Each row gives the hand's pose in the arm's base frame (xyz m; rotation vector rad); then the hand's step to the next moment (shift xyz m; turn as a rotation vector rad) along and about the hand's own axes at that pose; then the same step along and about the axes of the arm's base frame.
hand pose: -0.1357 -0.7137 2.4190 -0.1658 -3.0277 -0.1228
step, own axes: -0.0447 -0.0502 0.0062 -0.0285 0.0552 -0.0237
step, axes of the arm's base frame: 0.0379 -0.0539 -0.0148 0.0368 0.0497 0.0245
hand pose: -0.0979 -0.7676 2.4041 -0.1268 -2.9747 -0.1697
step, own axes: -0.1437 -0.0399 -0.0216 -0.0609 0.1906 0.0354
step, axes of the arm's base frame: 0.1410 -0.0529 -0.0065 0.0723 0.1883 -0.0244
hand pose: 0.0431 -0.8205 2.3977 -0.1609 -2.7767 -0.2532
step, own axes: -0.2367 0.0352 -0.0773 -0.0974 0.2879 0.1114
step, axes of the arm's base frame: 0.2514 0.0004 -0.0059 0.0951 0.2953 -0.0923
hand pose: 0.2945 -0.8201 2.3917 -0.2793 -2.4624 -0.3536
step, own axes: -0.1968 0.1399 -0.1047 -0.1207 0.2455 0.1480
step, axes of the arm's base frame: 0.2515 0.0762 -0.0149 0.0809 0.2643 -0.1425
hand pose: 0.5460 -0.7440 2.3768 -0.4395 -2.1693 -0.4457
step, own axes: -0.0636 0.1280 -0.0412 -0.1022 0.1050 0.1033
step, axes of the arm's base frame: 0.1231 0.0832 -0.0073 0.0364 0.1237 -0.1245
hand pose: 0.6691 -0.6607 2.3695 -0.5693 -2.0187 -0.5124
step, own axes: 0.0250 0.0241 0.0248 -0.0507 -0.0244 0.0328
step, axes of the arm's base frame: -0.0141 0.0380 0.0133 -0.0138 -0.0105 -0.0628
